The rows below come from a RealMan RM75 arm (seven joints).
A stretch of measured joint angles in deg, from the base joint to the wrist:
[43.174, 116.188, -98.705, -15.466, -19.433, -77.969, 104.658]
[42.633, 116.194, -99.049, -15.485, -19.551, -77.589, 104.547]
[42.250, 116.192, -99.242, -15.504, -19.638, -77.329, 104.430]
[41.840, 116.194, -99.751, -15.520, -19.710, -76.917, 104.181]
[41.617, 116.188, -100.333, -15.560, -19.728, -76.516, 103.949]
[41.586, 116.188, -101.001, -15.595, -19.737, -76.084, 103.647]
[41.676, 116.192, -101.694, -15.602, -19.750, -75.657, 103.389]
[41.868, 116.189, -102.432, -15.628, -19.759, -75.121, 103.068]
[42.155, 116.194, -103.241, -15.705, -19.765, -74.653, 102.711]
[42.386, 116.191, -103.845, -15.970, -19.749, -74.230, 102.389]
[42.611, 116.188, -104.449, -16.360, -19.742, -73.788, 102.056]
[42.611, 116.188, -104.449, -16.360, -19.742, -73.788, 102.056]
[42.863, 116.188, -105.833, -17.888, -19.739, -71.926, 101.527]
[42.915, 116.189, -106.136, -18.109, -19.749, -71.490, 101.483]
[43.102, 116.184, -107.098, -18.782, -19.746, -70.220, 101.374]
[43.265, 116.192, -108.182, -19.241, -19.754, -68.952, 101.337]
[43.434, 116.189, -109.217, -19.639, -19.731, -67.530, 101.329]
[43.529, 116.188, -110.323, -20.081, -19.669, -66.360, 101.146]
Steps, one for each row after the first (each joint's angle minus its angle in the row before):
[-0.541, 0.006, -0.344, -0.019, -0.118, 0.380, -0.111]
[-0.383, -0.002, -0.193, -0.019, -0.087, 0.260, -0.117]
[-0.410, 0.002, -0.509, -0.016, -0.072, 0.412, -0.249]
[-0.223, -0.006, -0.582, -0.040, -0.018, 0.401, -0.232]
[-0.031, 0.000, -0.668, -0.035, -0.009, 0.432, -0.302]
[0.090, 0.004, -0.693, -0.007, -0.013, 0.427, -0.258]
[0.192, -0.003, -0.738, -0.026, -0.009, 0.536, -0.321]
[0.287, 0.005, -0.809, -0.077, -0.006, 0.468, -0.357]
[0.231, -0.003, -0.604, -0.265, 0.016, 0.423, -0.322]
[0.225, -0.003, -0.604, -0.390, 0.007, 0.442, -0.333]
[0.000, 0.000, 0.000, 0.000, 0.000, 0.000, 0.000]
[0.252, 0.000, -1.384, -1.528, 0.003, 1.862, -0.529]
[0.052, 0.001, -0.303, -0.221, -0.010, 0.436, -0.044]
[0.187, -0.005, -0.962, -0.673, 0.003, 1.270, -0.109]
[0.163, 0.008, -1.084, -0.459, -0.008, 1.268, -0.037]
[0.169, -0.003, -1.035, -0.398, 0.023, 1.422, -0.008]
[0.095, -0.001, -1.106, -0.442, 0.062, 1.170, -0.183]

